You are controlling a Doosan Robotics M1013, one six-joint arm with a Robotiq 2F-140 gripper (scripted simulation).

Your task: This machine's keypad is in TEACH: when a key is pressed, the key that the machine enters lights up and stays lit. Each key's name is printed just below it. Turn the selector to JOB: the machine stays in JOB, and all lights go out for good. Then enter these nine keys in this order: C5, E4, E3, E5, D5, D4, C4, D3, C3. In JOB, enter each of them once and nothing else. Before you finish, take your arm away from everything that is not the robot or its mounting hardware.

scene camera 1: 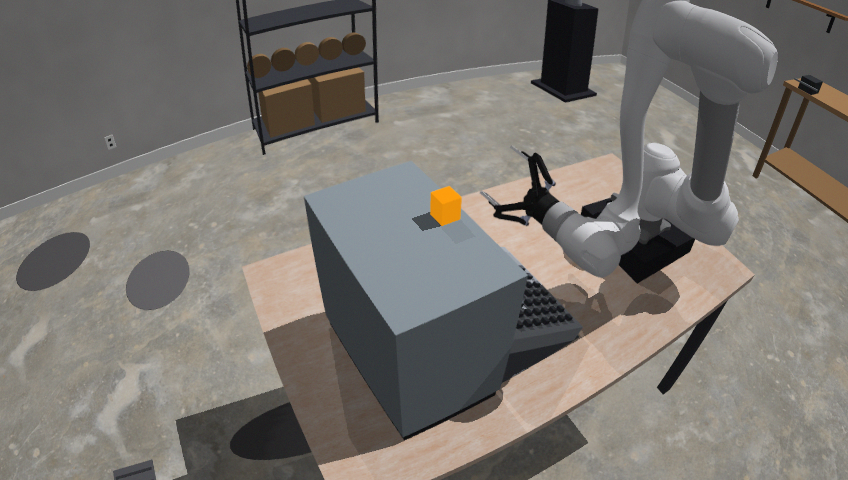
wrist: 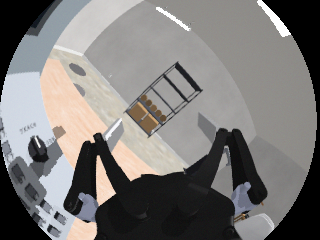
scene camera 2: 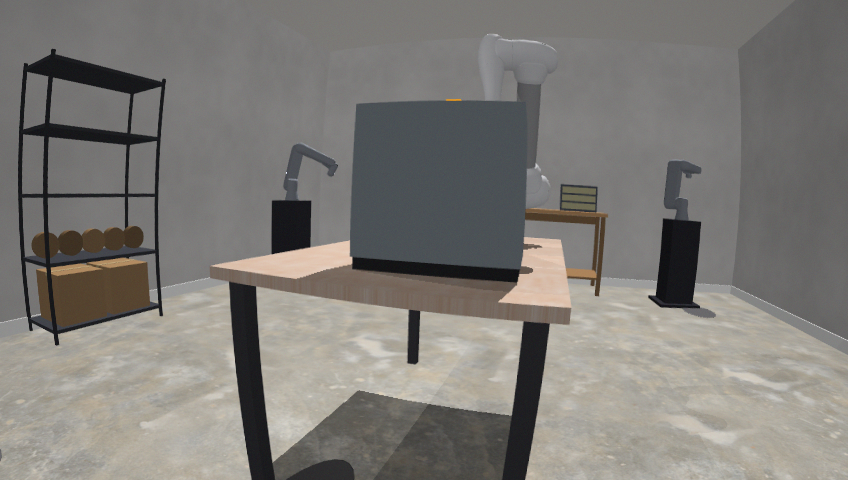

I see my gripper (scene camera 1: 498, 170) and a keypad (scene camera 1: 539, 338).
My gripper is seen too in the wrist view (wrist: 160, 121).
